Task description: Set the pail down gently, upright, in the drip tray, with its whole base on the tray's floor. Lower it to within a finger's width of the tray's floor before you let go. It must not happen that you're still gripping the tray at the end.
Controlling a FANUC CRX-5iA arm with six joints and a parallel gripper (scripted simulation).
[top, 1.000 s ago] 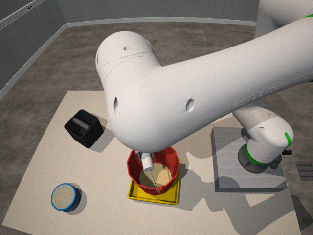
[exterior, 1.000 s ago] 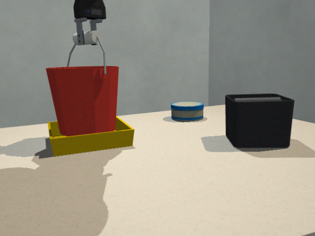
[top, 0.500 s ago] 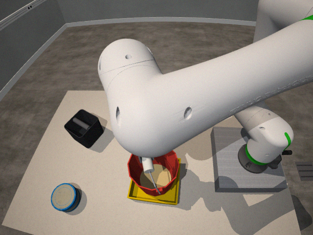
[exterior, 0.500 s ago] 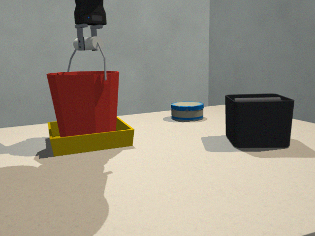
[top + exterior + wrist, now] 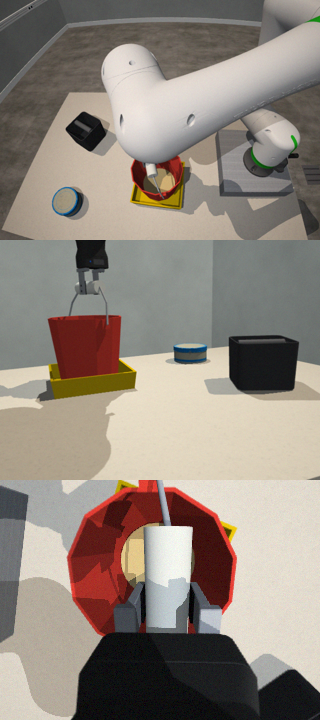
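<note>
The red pail is 10 mm behind my hand and 100 mm below it. The rest, counted from my hand: yellow drip tray (20 mm behind, 10 mm to the right, 250 mm below); blue-rimmed round tin (380 mm ahead, 120 mm to the left, 240 mm below).
</note>
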